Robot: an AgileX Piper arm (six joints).
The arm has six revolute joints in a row. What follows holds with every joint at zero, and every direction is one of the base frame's. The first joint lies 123 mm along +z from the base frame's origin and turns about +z. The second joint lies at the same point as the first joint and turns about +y. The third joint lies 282.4 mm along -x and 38.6 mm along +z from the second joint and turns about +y. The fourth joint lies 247.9 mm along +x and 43.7 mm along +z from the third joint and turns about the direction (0.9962, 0, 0.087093). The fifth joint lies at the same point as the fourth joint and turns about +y. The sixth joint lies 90.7 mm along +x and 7.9 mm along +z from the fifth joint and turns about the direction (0.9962, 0, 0.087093). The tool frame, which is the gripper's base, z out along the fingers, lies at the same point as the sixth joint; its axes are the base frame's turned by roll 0, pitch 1.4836 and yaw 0 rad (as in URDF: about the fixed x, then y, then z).
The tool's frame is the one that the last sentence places.
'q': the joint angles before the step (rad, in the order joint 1, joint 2, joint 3, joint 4, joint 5, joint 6). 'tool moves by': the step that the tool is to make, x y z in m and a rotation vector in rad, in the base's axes. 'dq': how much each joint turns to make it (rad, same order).
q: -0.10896 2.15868 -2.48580 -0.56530 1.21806 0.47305
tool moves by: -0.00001 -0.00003 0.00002 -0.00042 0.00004 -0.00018
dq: 0.00000 0.00001 -0.00003 -0.00046 0.00001 0.00000
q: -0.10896 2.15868 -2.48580 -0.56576 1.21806 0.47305
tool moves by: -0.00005 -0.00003 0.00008 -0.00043 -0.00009 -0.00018
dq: -0.00001 -0.00015 0.00004 -0.00045 -0.00002 0.00001
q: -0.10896 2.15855 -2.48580 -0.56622 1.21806 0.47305
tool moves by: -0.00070 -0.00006 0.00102 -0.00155 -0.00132 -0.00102
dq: -0.00001 -0.00220 0.00014 -0.00169 0.00069 -0.00001
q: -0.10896 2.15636 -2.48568 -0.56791 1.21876 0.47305
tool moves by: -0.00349 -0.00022 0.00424 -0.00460 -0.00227 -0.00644
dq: 0.00001 -0.01022 0.00127 -0.00663 0.00743 0.00012
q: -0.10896 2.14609 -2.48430 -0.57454 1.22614 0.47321
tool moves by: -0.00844 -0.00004 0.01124 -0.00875 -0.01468 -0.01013
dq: 0.00000 -0.02608 0.00208 -0.01091 0.01045 0.00056
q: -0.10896 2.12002 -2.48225 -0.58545 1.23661 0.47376
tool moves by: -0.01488 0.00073 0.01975 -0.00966 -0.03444 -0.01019
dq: 0.00000 -0.04587 0.00201 -0.01004 0.01070 0.00059
